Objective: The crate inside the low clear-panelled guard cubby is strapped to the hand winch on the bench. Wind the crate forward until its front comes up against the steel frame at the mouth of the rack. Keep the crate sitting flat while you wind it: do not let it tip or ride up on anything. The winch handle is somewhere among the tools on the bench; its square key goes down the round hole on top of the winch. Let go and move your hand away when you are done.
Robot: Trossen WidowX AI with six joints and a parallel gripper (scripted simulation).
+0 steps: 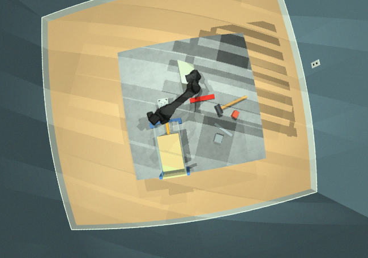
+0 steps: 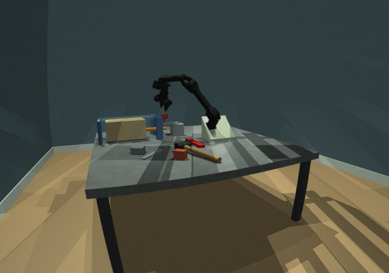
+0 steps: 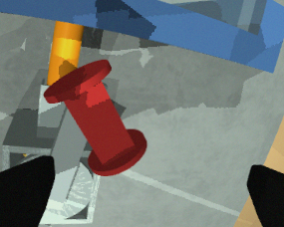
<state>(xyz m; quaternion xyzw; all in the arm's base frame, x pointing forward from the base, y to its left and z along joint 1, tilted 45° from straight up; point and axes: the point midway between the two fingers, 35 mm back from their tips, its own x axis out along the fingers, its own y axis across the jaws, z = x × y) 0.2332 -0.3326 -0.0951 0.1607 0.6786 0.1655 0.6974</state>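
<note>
Now: gripper tip 70 mm above the red spool-shaped handle grip and 10 mm to the right of it. From my gripper tip the other things lie so: clear-panelled cubby 300 mm ahead, 90 mm below; winch handle 100 mm below, 40 mm behind, 20 mm to the left; grey winch 170 mm below, 110 mm behind, 40 mm to the left.
</note>
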